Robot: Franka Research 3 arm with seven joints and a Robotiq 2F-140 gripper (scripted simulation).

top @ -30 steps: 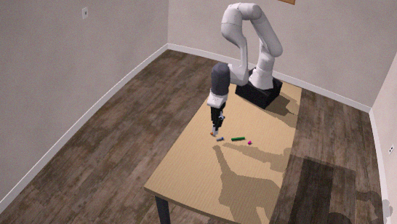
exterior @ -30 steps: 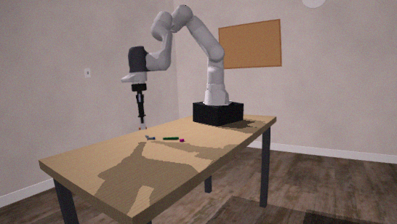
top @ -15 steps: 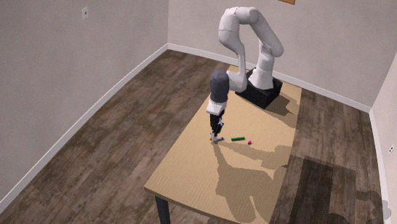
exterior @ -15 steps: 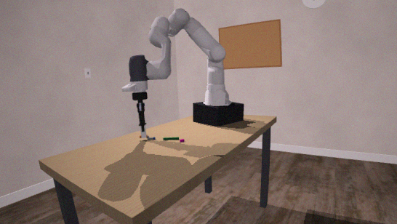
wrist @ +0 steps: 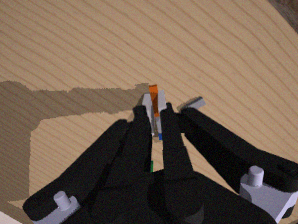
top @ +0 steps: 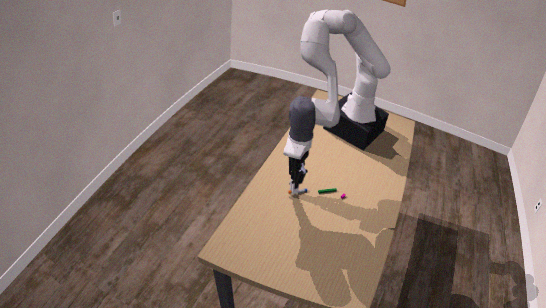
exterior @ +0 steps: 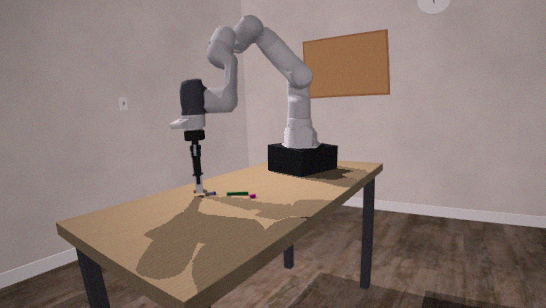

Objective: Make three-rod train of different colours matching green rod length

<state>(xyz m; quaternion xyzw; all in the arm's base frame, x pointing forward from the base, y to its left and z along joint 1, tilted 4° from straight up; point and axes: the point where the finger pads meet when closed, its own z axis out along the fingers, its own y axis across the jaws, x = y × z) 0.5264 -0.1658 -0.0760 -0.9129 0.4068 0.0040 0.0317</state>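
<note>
Right now the orange rod is 30 mm below my hand. From my hand the other things lie so: magenta rod 60 mm behind, 200 mm to the left, 40 mm below; then green rod 70 mm behind, 130 mm to the left, 40 mm below; then blue rod 40 mm behind, 40 mm to the left, 40 mm below.
</note>
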